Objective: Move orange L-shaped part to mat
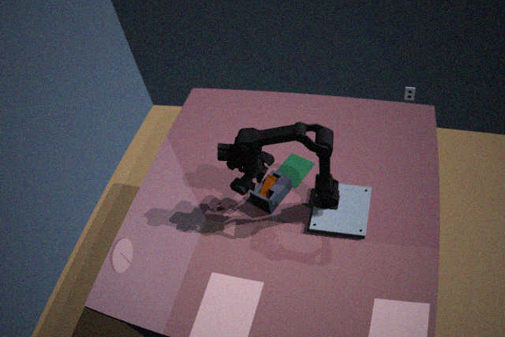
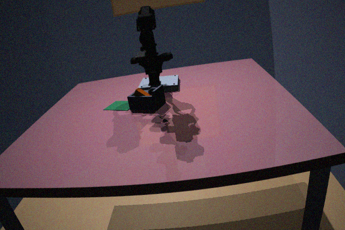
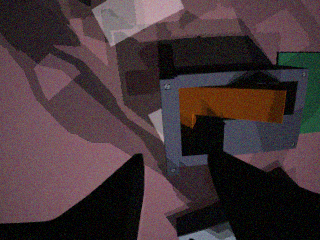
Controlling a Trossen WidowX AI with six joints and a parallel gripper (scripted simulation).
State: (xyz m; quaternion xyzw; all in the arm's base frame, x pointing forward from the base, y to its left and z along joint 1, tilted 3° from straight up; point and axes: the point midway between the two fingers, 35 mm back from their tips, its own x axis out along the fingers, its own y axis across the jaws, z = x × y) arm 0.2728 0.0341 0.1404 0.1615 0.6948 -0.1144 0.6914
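Right now my gripper tip is 2 cm past the orange L-shaped part, 4 cm to the left of it and 10 cm above it. From my gripper tip the other things lie so: green mat (9 cm behind, 20 cm to the right, 16 cm below).
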